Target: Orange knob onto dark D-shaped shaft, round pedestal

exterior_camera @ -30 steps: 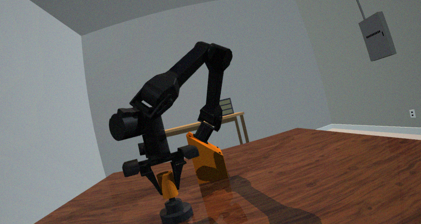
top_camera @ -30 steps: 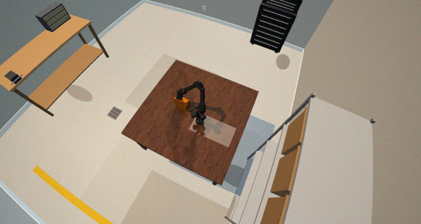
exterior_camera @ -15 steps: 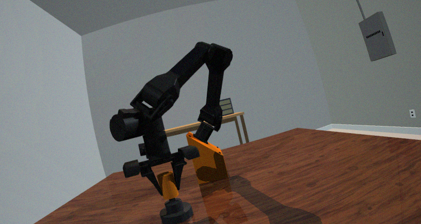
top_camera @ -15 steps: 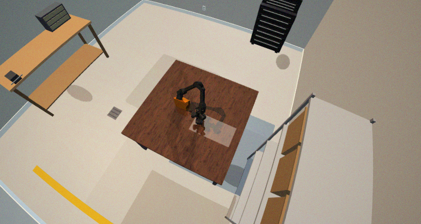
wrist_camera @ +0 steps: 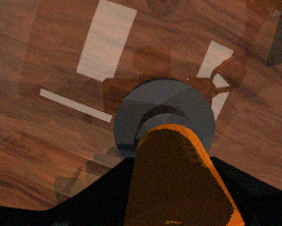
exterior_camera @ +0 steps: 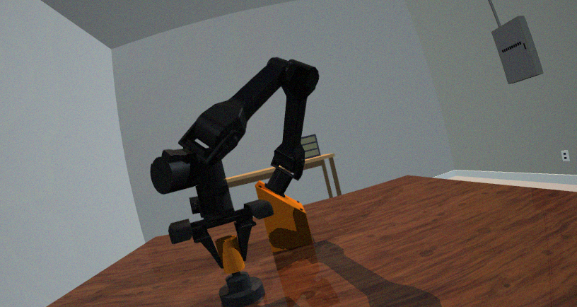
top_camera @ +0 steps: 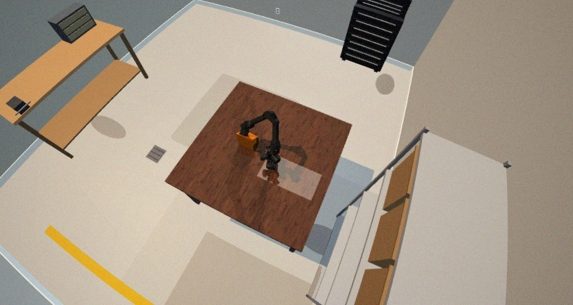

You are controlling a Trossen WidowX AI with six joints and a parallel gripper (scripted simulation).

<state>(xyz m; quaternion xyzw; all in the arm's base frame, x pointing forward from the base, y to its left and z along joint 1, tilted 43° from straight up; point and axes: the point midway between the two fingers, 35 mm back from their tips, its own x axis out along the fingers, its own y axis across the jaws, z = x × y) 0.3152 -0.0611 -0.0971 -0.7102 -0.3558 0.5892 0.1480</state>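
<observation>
My gripper tip is now 2 cm below the orange knob. The rest, counted from my gripper tip: dark pedestal 4 cm below.
</observation>
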